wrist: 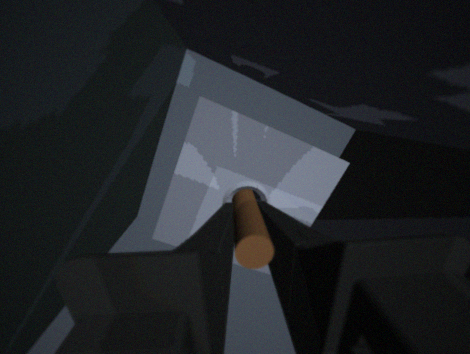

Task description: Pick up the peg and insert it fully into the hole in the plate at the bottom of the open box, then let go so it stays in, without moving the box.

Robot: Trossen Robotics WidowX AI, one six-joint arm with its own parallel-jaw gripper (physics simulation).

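Frame: origin at the arm's base, x ahead, y left, z up, level; metres.
Where they show: gripper, between the fingertips: (244,209).
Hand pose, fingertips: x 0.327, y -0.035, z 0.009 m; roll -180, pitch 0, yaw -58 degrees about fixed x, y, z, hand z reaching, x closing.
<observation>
Each offset is from my fingertips to the centre of the thing. "pt": to the spot under its first point.
An orange-brown peg {dx +0.003, dy +0.002, dz +0.004 m} (253,230) is held between the dark fingers of my gripper (244,209), which is shut on it. The peg's round near end faces the camera, and its far end points down at the hole {pt dx +0.011, dy -0.004, dz -0.004 m} (260,194) in the plate. The light grey plate {dx +0.002, dy +0.000, dz -0.028 m} (240,135) lies on the bottom of the open box {dx +0.002, dy +0.000, dz +0.006 m} (165,155). The rim of the hole shows behind the peg's far end. Whether that end is inside the hole or above it, I cannot tell, as the fingers and the peg hide part of the hole.
Dark box walls (80,165) rise around the lit floor, with a long edge slanting down at the left. A dark wall (395,175) also stands close at the right. Lighter patches of light fall on the dark area at the upper right.
</observation>
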